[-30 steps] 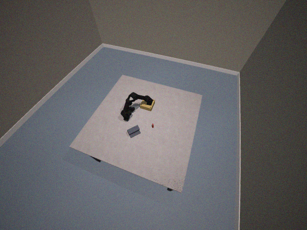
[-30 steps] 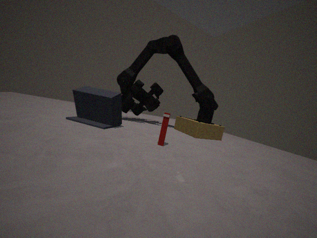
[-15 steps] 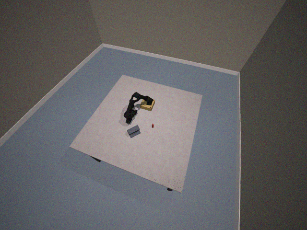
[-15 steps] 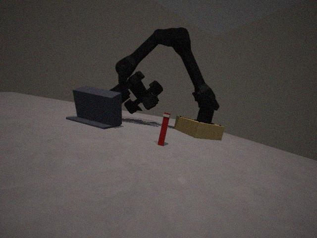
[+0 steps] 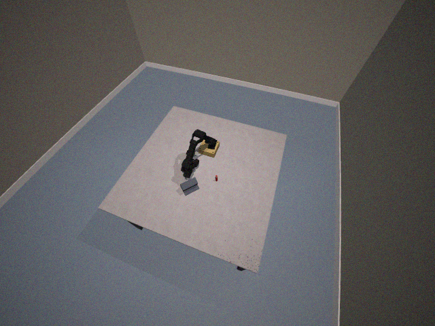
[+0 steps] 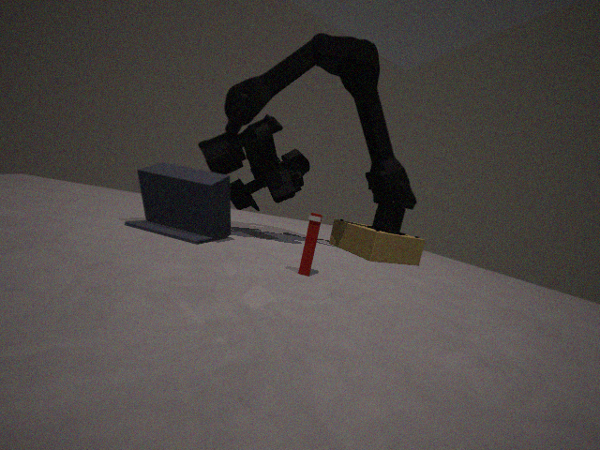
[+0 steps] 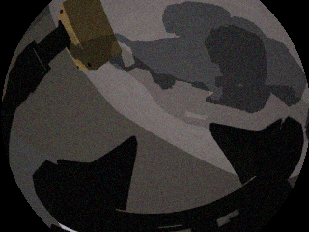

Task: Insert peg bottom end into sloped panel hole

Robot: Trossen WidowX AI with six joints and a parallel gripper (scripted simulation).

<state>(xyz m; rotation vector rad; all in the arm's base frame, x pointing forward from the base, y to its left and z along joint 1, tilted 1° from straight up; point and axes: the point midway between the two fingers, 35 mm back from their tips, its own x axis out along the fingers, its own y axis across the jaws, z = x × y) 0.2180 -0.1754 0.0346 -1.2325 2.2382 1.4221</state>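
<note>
The red peg is 11 cm ahead of my gripper tip, 31 cm to the left of it and 2 cm below it. From my gripper tip the other things lie so: grey-blue sloped panel (22 cm ahead, 10 cm to the left, 3 cm below).
</note>
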